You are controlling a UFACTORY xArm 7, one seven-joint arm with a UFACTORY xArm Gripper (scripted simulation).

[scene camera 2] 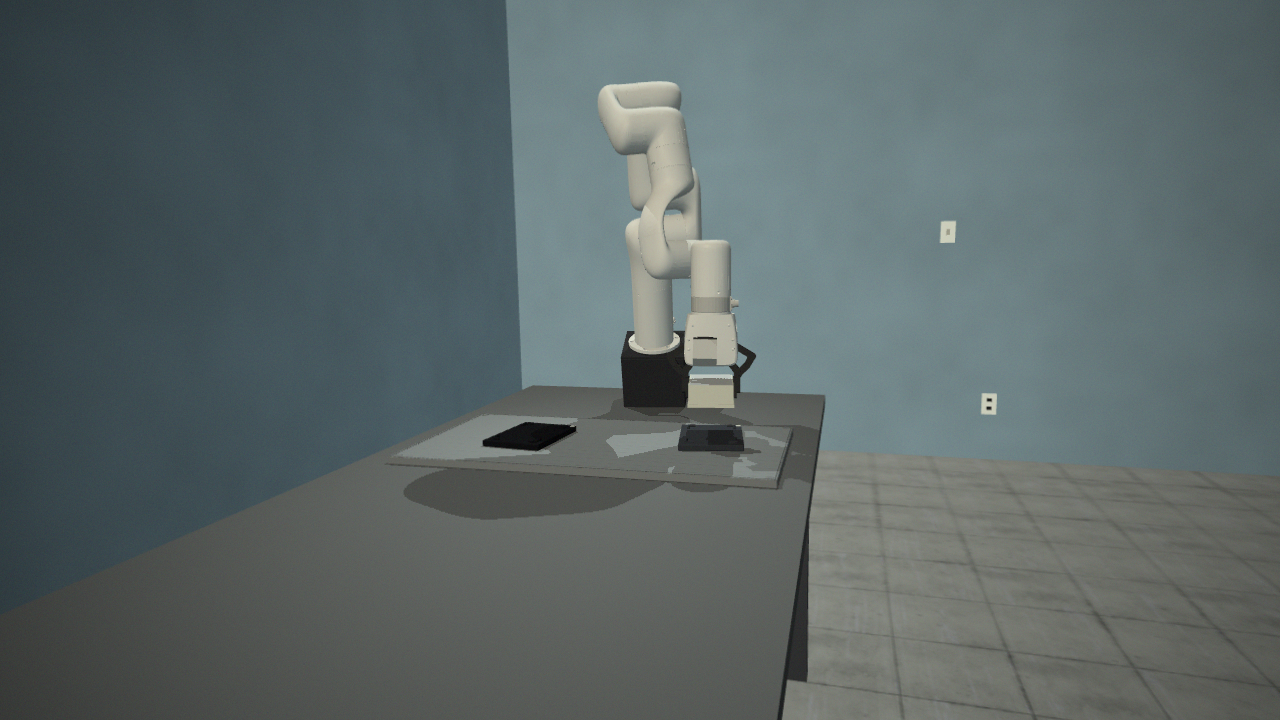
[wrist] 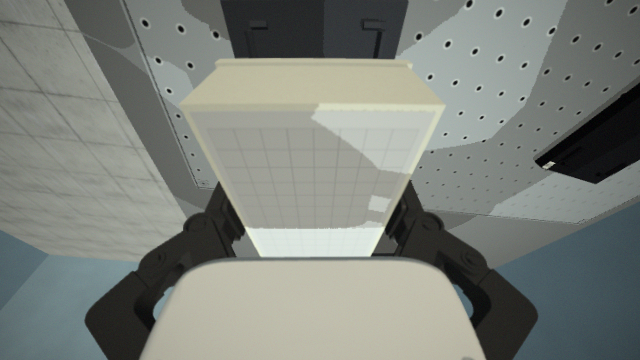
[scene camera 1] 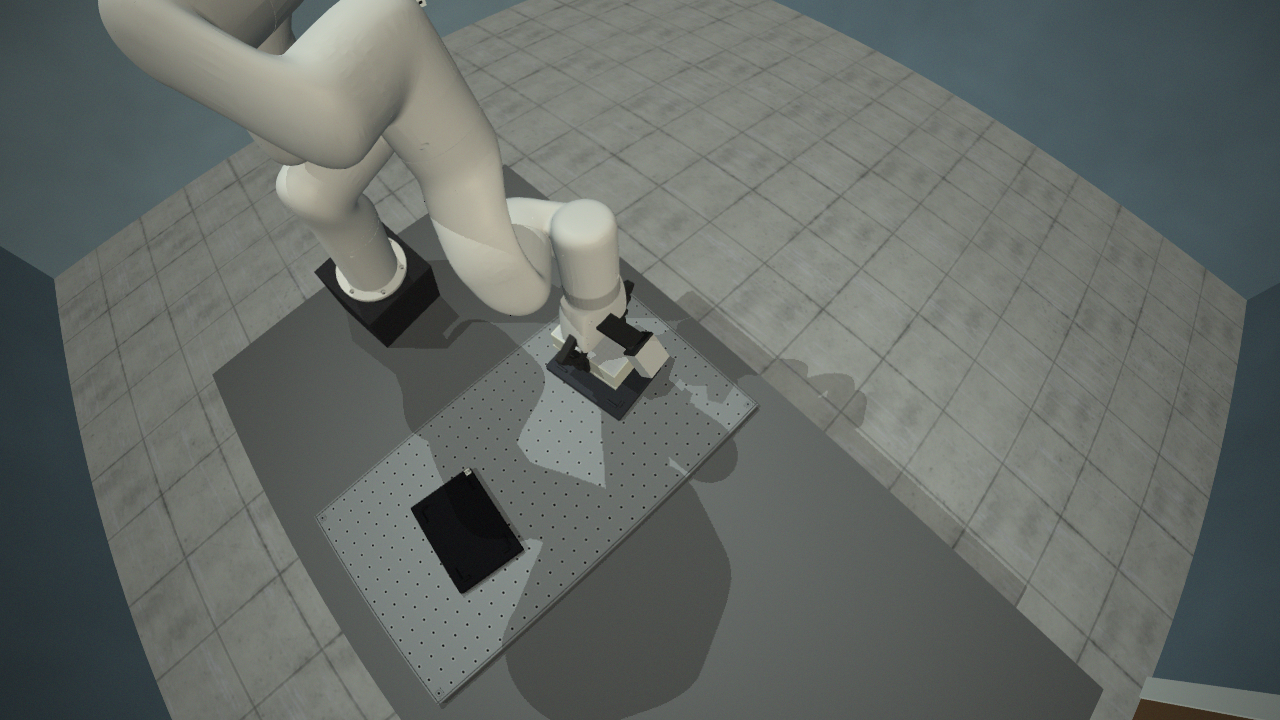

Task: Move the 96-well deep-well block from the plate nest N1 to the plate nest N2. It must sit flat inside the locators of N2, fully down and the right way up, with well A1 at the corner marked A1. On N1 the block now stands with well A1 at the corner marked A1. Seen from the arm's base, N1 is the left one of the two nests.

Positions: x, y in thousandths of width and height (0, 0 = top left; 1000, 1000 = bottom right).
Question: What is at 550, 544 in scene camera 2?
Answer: A cream 96-well deep-well block.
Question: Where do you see a dark plate nest N1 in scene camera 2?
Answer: At 551, 608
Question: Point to a cream 96-well deep-well block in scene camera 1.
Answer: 475, 503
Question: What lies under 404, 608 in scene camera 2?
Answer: A black plate nest N2.
